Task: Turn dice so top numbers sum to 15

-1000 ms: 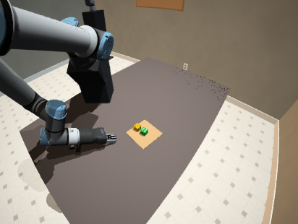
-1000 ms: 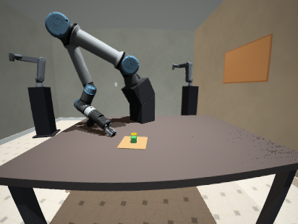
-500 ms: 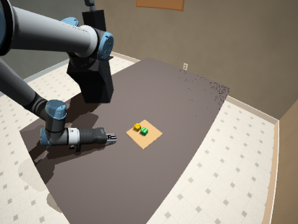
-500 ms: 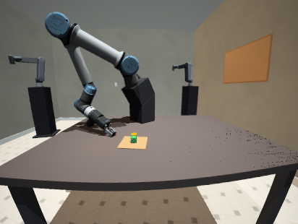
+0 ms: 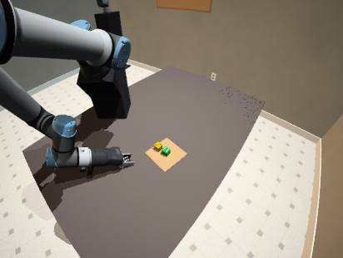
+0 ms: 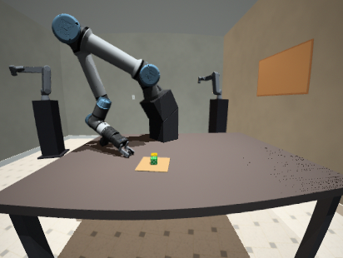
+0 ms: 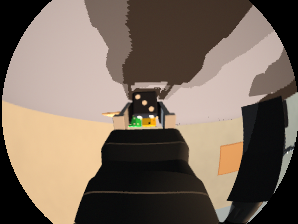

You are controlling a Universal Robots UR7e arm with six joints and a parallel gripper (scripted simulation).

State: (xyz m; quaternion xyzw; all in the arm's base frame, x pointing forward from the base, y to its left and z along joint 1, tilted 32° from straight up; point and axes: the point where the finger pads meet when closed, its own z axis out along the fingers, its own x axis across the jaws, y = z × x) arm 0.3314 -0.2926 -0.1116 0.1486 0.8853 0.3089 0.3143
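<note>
Right now the black die is 1 cm behind my hand, 1 cm to the right of it and 1 cm below it. From my hand the other things lie so: yellow die 9 cm ahead, 12 cm to the left; green die 13 cm ahead, 11 cm to the left; tan mat 13 cm ahead, 11 cm to the left, 2 cm below.
</note>
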